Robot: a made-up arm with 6 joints.
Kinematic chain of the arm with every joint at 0, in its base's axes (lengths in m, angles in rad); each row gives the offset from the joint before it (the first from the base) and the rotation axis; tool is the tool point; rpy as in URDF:
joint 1: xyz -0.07 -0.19 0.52 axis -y
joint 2: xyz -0.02 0.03 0 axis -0.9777 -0.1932 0.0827
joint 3: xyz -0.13 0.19 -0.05 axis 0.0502 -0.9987 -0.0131
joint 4: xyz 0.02 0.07 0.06 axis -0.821 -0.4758 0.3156
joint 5: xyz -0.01 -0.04 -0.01 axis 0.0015 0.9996 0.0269
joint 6: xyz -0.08 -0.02 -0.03 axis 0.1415 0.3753 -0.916
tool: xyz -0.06 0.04 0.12 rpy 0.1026 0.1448 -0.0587
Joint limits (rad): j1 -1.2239..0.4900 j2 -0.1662..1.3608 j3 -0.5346..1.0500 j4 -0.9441..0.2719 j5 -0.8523..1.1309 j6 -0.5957..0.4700
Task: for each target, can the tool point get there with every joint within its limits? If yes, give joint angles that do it. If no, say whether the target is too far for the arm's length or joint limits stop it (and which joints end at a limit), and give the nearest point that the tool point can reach.
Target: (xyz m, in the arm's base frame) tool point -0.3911 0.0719 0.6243
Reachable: yes | joints -0.4977 0.2235 -0.0213 -0.2939 -0.5374 -0.4154
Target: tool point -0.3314 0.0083 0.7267
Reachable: yes | joints -1.0846 0.7417 -0.3438 0.0468 -0.4156 -0.4211
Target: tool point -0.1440 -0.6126 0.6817
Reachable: no: joint limits stop it (at a limit: joint 1, joint 2, joint 3, joint 4, joint 6) | nearest point -0.3501 -0.3458 0.5772 | short by 0.353 m
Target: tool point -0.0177 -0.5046 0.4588
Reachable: no: joint limits stop it (at a limit: joint 1, joint 2, joint 3, joint 4, joint 5, joint 6) | nearest point -0.0600 -0.3387 0.2590 | short by 0.263 m
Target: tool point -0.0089 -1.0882 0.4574
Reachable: no: too far | nearest point -0.0667 -0.3412 0.2527 | short by 0.777 m
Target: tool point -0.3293 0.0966 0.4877
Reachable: yes | joints 0.0324 0.3638 -0.1652 -0.3142 -0.4144 0.3767
